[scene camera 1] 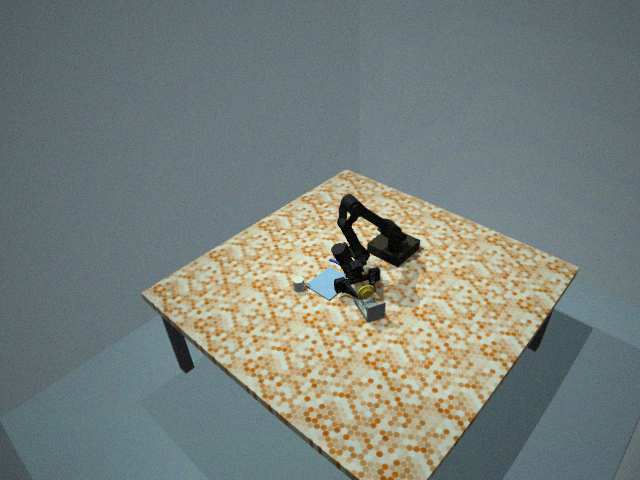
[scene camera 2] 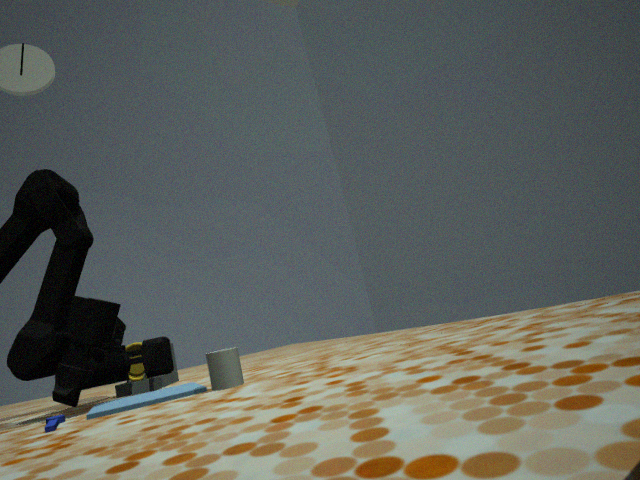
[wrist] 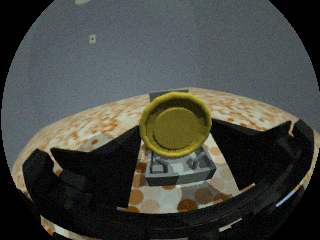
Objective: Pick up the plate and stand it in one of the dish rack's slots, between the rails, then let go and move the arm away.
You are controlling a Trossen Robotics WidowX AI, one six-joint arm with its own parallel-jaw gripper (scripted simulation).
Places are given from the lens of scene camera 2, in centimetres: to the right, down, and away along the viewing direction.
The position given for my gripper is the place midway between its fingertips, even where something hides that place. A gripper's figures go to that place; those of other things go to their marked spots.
my gripper (scene camera 2: 139,361): -34, 23, 67
dish rack (scene camera 2: 151,384): -30, 26, 63
light blue mat (scene camera 2: 115,406): -26, 21, 44
The marked spots on the light blue mat and the dish rack are 19 cm apart.
